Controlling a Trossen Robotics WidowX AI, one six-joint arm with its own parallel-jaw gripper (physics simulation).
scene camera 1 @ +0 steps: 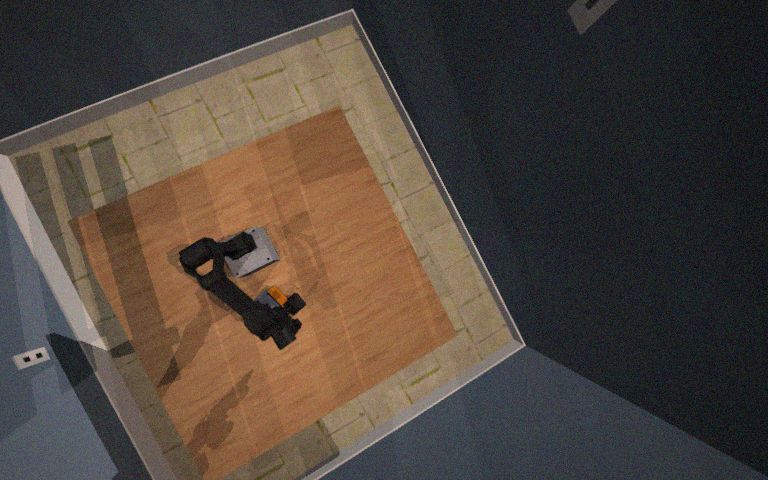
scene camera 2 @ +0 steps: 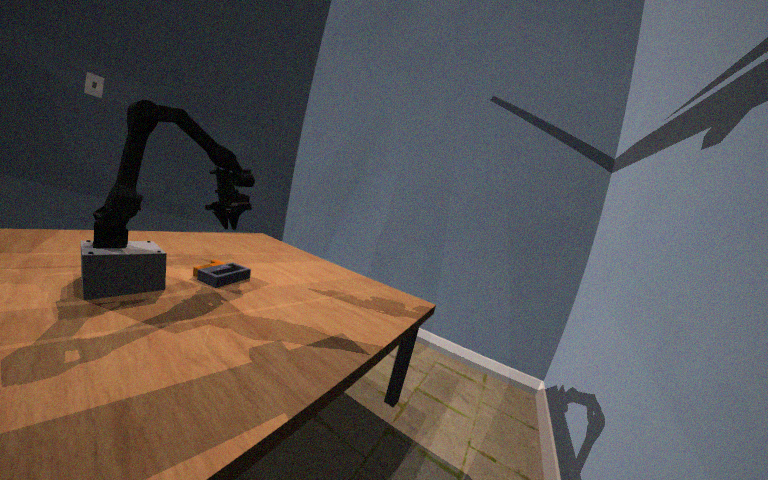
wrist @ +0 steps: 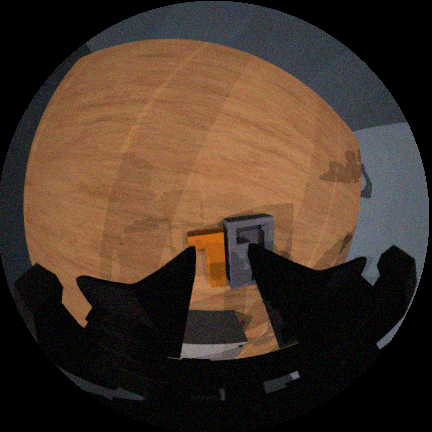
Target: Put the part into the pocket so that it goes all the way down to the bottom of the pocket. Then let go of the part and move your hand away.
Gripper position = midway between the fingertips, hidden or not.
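Observation:
You can see my gripper (scene camera 2: 230,229) here, and the wrist view shows my gripper (wrist: 221,249) too. There's a pocket block (scene camera 2: 220,275) as well, and the wrist view also shows that pocket block (wrist: 238,231). And an orange part (wrist: 212,240) is resting on the table.

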